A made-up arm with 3 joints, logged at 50 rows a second.
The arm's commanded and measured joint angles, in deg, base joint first. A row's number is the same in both.
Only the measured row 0 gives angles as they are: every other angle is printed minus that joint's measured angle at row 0.
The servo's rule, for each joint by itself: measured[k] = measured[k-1] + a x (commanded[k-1-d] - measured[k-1]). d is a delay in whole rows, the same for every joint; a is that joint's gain. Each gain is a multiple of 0.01, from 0.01 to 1. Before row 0 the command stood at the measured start. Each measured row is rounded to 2 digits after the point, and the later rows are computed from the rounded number. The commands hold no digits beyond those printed.
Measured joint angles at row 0: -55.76, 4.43, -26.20
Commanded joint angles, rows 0 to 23: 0.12, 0.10, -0.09; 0.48, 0.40, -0.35; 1.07, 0.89, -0.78; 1.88, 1.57, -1.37; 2.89, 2.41, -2.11; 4.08, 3.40, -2.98; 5.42, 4.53, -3.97; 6.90, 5.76, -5.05; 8.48, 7.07, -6.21; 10.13, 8.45, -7.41; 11.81, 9.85, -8.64; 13.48, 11.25, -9.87; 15.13, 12.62, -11.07; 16.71, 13.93, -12.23; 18.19, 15.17, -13.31; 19.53, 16.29, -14.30; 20.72, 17.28, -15.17; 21.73, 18.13, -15.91; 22.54, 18.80, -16.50; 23.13, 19.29, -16.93; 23.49, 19.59, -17.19; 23.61, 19.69, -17.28; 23.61, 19.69, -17.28; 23.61, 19.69, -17.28
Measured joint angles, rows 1 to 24: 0.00, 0.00, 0.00; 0.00, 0.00, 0.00; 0.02, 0.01, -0.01; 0.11, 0.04, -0.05; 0.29, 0.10, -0.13; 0.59, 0.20, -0.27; 1.03, 0.35, -0.47; 1.61, 0.56, -0.75; 2.33, 0.84, -1.10; 3.20, 1.18, -1.53; 4.20, 1.59, -2.04; 5.33, 2.07, -2.63; 6.56, 2.61, -3.29; 7.87, 3.21, -4.01; 9.25, 3.87, -4.79; 10.67, 4.57, -5.61; 12.10, 5.31, -6.46; 13.51, 6.08, -7.32; 14.88, 6.86, -8.18; 16.18, 7.65, -9.03; 17.39, 8.43, -9.85; 18.48, 9.19, -10.63; 19.43, 9.92, -11.35; 20.22, 10.60, -12.00
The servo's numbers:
d 2
a 0.19 0.07 0.11

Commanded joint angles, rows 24 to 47: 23.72, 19.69, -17.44; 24.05, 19.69, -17.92; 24.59, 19.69, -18.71; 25.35, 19.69, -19.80; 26.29, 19.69, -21.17; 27.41, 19.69, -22.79; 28.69, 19.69, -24.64; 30.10, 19.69, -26.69; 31.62, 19.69, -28.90; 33.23, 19.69, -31.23; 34.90, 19.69, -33.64; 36.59, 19.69, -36.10; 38.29, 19.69, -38.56; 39.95, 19.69, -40.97; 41.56, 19.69, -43.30; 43.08, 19.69, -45.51; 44.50, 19.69, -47.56; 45.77, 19.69, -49.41; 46.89, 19.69, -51.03; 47.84, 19.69, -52.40; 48.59, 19.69, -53.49; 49.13, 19.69, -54.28; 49.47, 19.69, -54.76; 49.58, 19.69, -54.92
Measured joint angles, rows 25 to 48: 20.86, 11.24, -12.58; 21.38, 11.83, -13.10; 21.82, 12.38, -13.58; 22.24, 12.89, -14.06; 22.69, 13.37, -14.57; 23.20, 13.81, -15.15; 23.79, 14.22, -15.81; 24.48, 14.60, -16.58; 25.28, 14.96, -17.47; 26.20, 15.29, -18.48; 27.23, 15.60, -19.63; 28.37, 15.89, -20.91; 29.61, 16.16, -22.31; 30.94, 16.41, -23.83; 32.34, 16.64, -25.45; 33.79, 16.85, -27.16; 35.27, 17.05, -28.94; 36.75, 17.23, -30.76; 38.22, 17.40, -32.61; 39.65, 17.56, -34.46; 41.03, 17.71, -36.28; 42.32, 17.85, -38.05; 43.51, 17.98, -39.75; 44.58, 18.10, -41.35
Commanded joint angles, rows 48 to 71: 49.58, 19.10, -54.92; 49.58, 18.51, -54.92; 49.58, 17.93, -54.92; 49.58, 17.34, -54.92; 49.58, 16.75, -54.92; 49.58, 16.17, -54.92; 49.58, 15.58, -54.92; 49.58, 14.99, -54.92; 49.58, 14.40, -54.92; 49.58, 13.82, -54.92; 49.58, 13.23, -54.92; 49.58, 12.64, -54.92; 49.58, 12.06, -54.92; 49.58, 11.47, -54.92; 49.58, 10.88, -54.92; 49.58, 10.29, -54.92; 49.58, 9.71, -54.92; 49.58, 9.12, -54.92; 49.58, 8.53, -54.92; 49.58, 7.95, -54.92; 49.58, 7.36, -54.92; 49.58, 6.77, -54.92; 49.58, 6.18, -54.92; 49.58, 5.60, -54.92
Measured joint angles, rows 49 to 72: 45.51, 18.21, -42.83; 46.28, 18.31, -44.16; 46.91, 18.37, -45.34; 47.42, 18.38, -46.39; 47.83, 18.35, -47.33; 48.16, 18.28, -48.16; 48.43, 18.17, -48.90; 48.65, 18.03, -49.56; 48.83, 17.86, -50.15; 48.97, 17.66, -50.67; 49.09, 17.43, -51.14; 49.18, 17.18, -51.56; 49.26, 16.90, -51.93; 49.32, 16.60, -52.26; 49.37, 16.28, -52.55; 49.41, 15.94, -52.81; 49.44, 15.59, -53.04; 49.47, 15.22, -53.25; 49.49, 14.83, -53.43; 49.51, 14.43, -53.59; 49.52, 14.02, -53.74; 49.53, 13.60, -53.87; 49.54, 13.16, -53.99; 49.55, 12.71, -54.09
